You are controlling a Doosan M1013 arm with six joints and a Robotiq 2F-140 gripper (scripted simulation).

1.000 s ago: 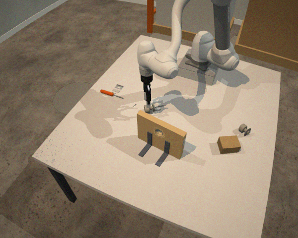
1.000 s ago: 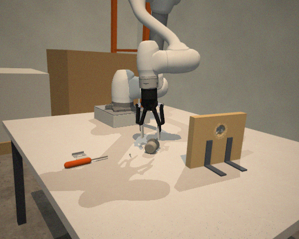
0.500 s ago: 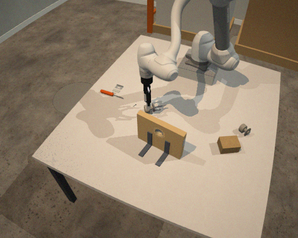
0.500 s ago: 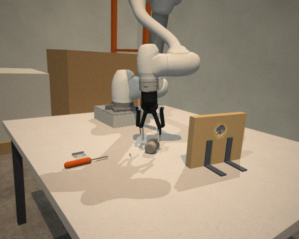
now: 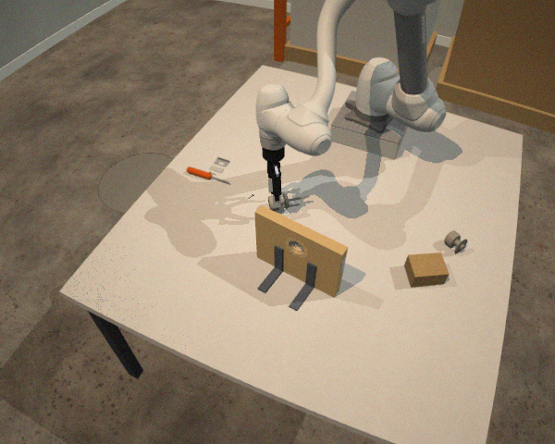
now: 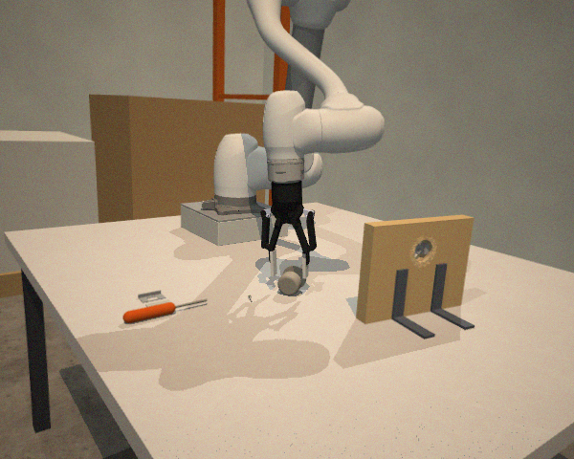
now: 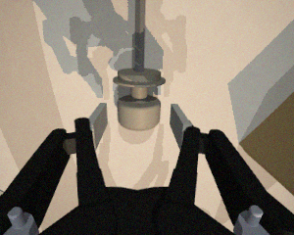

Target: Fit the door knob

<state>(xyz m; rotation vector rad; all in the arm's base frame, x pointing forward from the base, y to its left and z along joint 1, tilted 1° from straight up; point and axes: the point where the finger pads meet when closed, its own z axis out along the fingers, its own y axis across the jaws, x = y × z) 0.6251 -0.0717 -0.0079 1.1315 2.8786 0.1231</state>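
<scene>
Right now my hand is 20 mm past the door knob, 30 mm to the right of it and 40 mm above it. Also, from my hand: tiny screw (110 mm to the right, 70 mm below); then wooden panel (200 mm ahead, 240 mm to the left, 60 mm above); then latch socket (200 mm ahead, 240 mm to the left, 80 mm above).
</scene>
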